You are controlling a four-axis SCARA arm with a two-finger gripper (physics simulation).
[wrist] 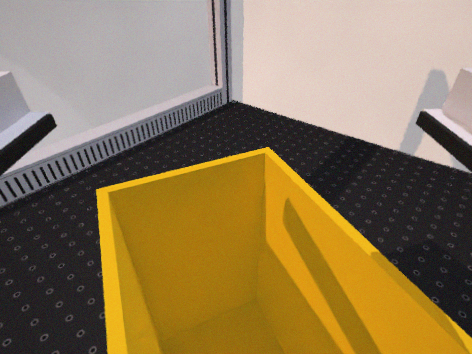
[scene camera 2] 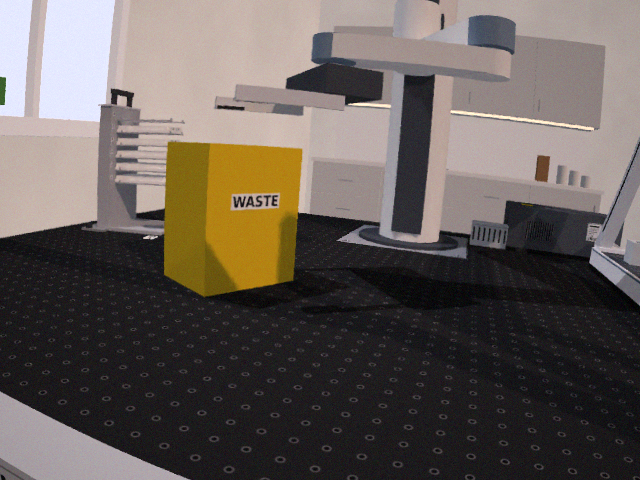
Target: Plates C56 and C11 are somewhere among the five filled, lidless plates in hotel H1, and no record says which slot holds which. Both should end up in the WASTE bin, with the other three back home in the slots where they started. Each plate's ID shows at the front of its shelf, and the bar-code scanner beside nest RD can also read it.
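Places are measured from the arm's base along level axes (x ahead, y left, z up), in metres.
Where they show: gripper, fingertip midpoint: [wrist: 235, 98] [scene camera 2: 224, 98]; arm's base at its link origin: [scene camera 2: 408, 244].
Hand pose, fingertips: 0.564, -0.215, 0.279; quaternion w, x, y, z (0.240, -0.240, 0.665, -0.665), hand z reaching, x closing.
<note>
Things, the pixels of their centre, and the offset from my fingertips, as dx, dy, dz. "spot": a spot on its surface instead.
- yellow WASTE bin at the middle of its body: [wrist: 241, 350] [scene camera 2: 230, 212] -0.015, +0.015, -0.167
- Hotel H1 at the middle of its body: [scene camera 2: 133, 159] -0.244, -0.375, -0.108
- small slotted grey box at a spot on its surface: [scene camera 2: 488, 235] spot: -0.609, +0.416, -0.237
- dark grey unit at a spot on its surface: [scene camera 2: 560, 229] spot: -0.600, +0.599, -0.195
- slotted rail at a spot on its surface: [wrist: 145, 127] spot: +0.439, -0.219, -0.239
The yellow WASTE bin [scene camera 2: 253, 237] [wrist: 185, 240] stands upright on the dark perforated deck. In the wrist view its open top faces up, and no plate shows in the visible part of its inside. My gripper [scene camera 2: 225, 99] [wrist: 235, 98] is open and empty. It is level, above the bin's rim, with its two fingers wide apart at the left and right edges of the wrist view. Hotel H1 [scene camera 2: 107, 170] stands at the left behind the bin in the scene view, with several pale plates on its shelves. Their IDs are too small to read, and the bin hides part of the shelves.
The robot's column [scene camera 2: 442, 170] stands behind and right of the bin. A small slotted grey box [scene camera 2: 488, 235] and a dark grey unit [scene camera 2: 560, 229] stand at the back right. A slotted rail [wrist: 145, 127] runs along the deck's edge in the wrist view.
</note>
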